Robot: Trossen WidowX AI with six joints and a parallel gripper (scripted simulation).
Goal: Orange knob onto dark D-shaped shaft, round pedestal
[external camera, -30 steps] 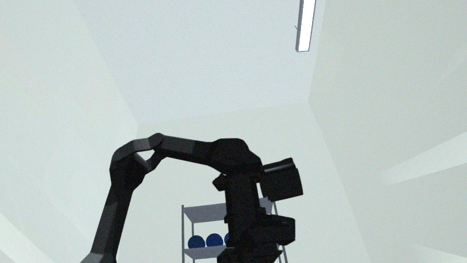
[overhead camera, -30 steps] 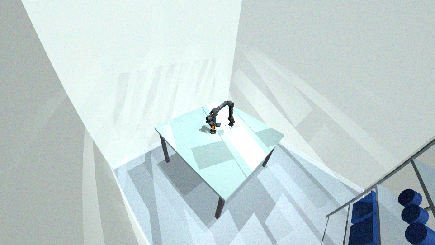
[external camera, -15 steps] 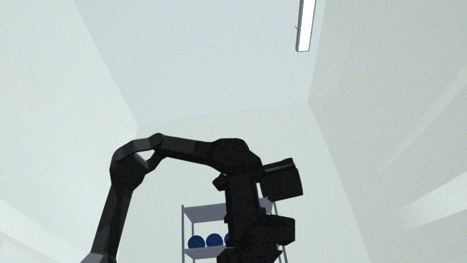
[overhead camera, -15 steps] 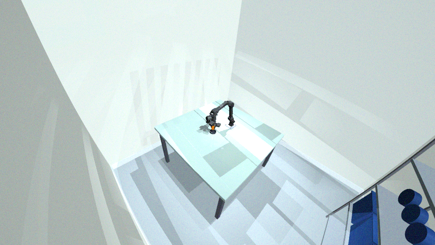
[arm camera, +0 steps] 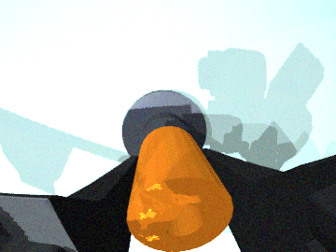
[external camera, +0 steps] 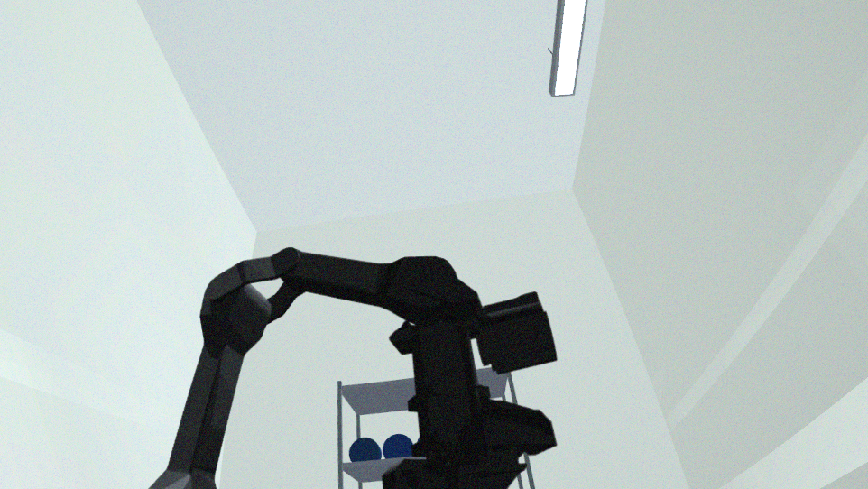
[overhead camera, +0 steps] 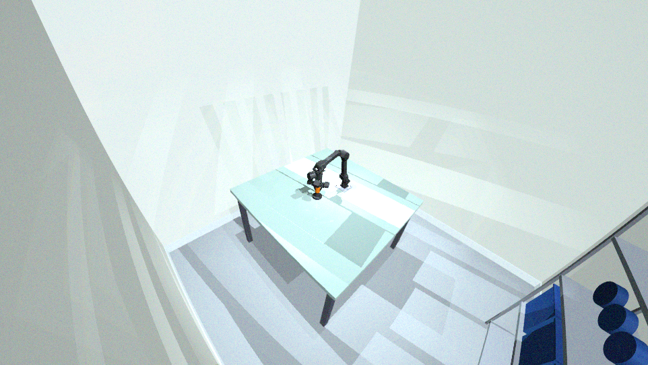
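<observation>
The orange knob is 20 mm above my gripper tip. The rest, counted from my gripper tip: round pedestal 40 mm below.
</observation>
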